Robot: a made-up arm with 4 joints. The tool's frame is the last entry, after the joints. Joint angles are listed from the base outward.
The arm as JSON. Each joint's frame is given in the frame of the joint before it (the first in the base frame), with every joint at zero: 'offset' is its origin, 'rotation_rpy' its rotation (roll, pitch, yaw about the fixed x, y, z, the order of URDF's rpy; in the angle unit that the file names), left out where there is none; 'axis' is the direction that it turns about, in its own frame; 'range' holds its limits. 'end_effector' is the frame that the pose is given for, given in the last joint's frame.
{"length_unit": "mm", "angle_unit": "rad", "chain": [
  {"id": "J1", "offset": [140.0, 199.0, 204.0], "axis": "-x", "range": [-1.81, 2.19]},
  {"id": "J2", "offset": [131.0, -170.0, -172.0], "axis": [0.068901, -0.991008, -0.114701], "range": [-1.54, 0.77]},
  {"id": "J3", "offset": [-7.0, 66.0, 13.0], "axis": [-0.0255, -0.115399, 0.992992], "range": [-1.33, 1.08]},
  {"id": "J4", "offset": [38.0, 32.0, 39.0], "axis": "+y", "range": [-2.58, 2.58]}
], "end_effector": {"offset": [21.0, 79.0, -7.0], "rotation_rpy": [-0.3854, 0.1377, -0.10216]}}
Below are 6 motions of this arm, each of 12 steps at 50 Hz.
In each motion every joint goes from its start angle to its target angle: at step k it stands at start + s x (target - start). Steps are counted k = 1, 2, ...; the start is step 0. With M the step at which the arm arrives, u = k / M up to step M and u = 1 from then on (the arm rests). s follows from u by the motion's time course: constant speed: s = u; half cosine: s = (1 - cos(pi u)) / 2; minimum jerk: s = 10 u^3 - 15 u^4 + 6 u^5.
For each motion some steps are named. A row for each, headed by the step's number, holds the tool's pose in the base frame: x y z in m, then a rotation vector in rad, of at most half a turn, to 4 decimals.
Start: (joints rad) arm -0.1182 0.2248 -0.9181 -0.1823
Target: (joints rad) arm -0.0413 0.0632 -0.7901 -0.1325
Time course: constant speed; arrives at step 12
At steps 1, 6, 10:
1: 0.3818 0.1237 0.0883 -0.1153 0.1314 -1.0188
6: 0.3838 0.1286 0.0837 -0.1814 0.1712 -0.9490
10: 0.3848 0.1321 0.0796 -0.2328 0.2059 -0.8937

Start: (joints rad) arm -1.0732 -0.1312 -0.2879 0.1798
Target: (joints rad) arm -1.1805 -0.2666 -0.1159 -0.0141
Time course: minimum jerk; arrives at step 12
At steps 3, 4, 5, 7, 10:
3: 0.3520 0.3220 0.1266 0.6833 0.5988 0.0501
4: 0.3507 0.3241 0.1293 0.6888 0.5789 0.0624
5: 0.3489 0.3267 0.1327 0.6968 0.5529 0.0781
7: 0.3448 0.3319 0.1405 0.7187 0.4937 0.1126
10: 0.3403 0.3364 0.1486 0.7464 0.4324 0.1463

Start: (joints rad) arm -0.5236 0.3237 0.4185 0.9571
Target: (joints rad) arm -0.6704 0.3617 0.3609 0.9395
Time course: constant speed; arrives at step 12
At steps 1, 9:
1: 0.2565 0.2844 0.0902 -0.1204 0.5392 0.4773
9: 0.2608 0.2940 0.1005 0.0032 0.5065 0.4604

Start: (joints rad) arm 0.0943 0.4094 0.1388 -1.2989
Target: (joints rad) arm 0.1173 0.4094 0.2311 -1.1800
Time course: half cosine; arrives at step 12
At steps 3, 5, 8, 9, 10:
3: 0.2738 0.2008 0.1128 -0.2366 -1.5519 -0.1952
5: 0.2721 0.2011 0.1116 -0.2394 -1.5302 -0.1668
8: 0.2691 0.2014 0.1096 -0.2456 -1.4931 -0.1188
9: 0.2682 0.2015 0.1090 -0.2476 -1.4829 -0.1057
10: 0.2676 0.2015 0.1086 -0.2492 -1.4751 -0.0957

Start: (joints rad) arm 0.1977 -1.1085 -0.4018 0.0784
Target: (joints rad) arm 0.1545 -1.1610 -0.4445 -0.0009
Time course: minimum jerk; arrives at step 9
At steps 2, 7, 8, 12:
2: 0.3274 0.1382 -0.0237 -0.8101 1.3752 -0.2517
7: 0.3266 0.1423 -0.0308 -0.8189 1.3528 -0.2461
8: 0.3265 0.1426 -0.0313 -0.8196 1.3511 -0.2456
12: 0.3265 0.1427 -0.0314 -0.8198 1.3507 -0.2455

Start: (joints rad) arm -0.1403 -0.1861 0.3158 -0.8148
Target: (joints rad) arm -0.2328 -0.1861 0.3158 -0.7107
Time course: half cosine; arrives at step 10
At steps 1, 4, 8, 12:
1: 0.2897 0.2356 0.0937 -0.0771 -0.5493 0.0806
4: 0.2899 0.2391 0.0942 -0.0558 -0.5193 0.0824
8: 0.2903 0.2451 0.0952 -0.0183 -0.4674 0.0875
12: 0.2903 0.2461 0.0954 -0.0119 -0.4586 0.0887

